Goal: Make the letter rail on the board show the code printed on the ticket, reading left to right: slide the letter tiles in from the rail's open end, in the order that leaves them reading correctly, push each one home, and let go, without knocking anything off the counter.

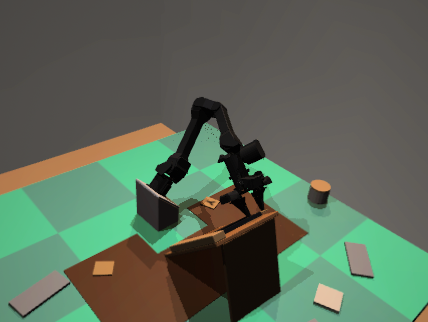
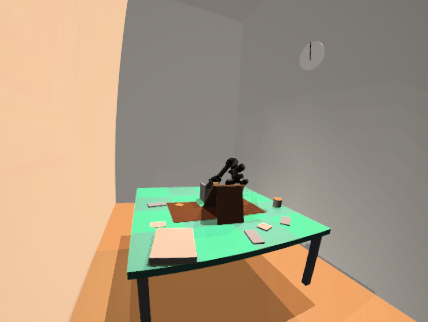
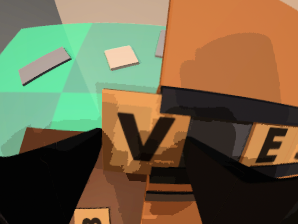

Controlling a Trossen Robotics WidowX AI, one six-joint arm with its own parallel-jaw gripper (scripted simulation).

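You'd see my gripper in the pictures, and it's there in image 3 too. There's a pale slab, there's a sloped wooden board, and a brown mat shows as well.
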